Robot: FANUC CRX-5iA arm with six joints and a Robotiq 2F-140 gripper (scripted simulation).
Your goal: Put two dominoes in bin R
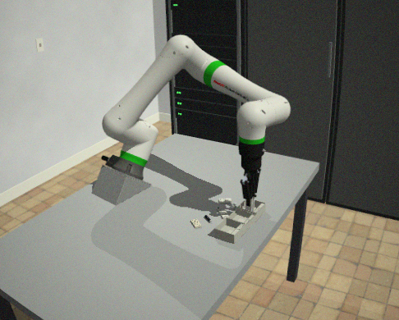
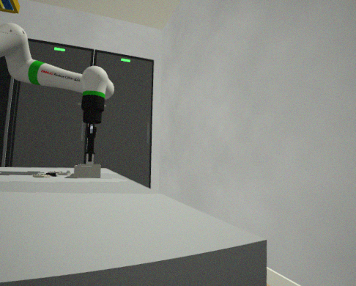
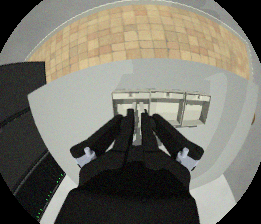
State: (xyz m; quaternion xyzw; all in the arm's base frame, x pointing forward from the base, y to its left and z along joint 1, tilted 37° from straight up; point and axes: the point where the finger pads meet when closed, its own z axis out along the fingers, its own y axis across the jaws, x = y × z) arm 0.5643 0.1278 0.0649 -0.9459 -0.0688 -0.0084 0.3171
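My gripper is now 12 cm past the cream domino, 18 cm to the left of it and 4 cm above it. From my hand the other things lie so: pale two-compartment bin block (1 cm ahead, 7 cm to the right, 3 cm below); then small dark object (11 cm behind, 12 cm to the right, 4 cm below).
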